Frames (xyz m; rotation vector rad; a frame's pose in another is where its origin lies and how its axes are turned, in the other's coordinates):
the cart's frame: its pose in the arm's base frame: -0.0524 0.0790 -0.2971 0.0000 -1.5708 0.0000
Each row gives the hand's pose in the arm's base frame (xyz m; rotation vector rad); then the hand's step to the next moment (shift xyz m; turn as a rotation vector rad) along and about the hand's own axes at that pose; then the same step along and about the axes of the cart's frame.
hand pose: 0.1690 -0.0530 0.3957 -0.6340 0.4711 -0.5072
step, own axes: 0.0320 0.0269 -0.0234 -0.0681 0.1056 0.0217
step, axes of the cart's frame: -0.0424 -0.0099 -0.0199 -0.0364 0.1218 0.0095
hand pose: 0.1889 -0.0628 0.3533 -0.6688 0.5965 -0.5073
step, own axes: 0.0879 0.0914 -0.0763 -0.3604 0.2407 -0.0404
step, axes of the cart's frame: -0.1418 -0.0231 -0.0354 -0.0698 0.3642 0.2279
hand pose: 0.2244 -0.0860 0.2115 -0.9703 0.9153 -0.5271
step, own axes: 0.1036 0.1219 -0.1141 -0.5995 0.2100 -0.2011
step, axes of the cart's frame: -0.1785 -0.0702 0.0427 0.0161 0.4503 0.4908
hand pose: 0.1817 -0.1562 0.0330 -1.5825 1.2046 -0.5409
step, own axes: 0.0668 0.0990 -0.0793 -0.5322 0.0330 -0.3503
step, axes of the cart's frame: -0.0747 -0.0923 0.0803 0.2163 0.3173 0.5095
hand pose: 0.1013 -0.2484 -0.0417 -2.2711 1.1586 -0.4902
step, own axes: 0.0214 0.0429 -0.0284 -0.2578 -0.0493 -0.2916
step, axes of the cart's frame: -0.0022 -0.0469 0.0301 0.2408 0.1491 0.2715
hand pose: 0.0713 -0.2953 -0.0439 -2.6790 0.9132 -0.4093
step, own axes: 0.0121 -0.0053 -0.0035 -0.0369 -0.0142 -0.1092
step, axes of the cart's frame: 0.0072 -0.0041 -0.0109 0.0991 0.0152 0.0587
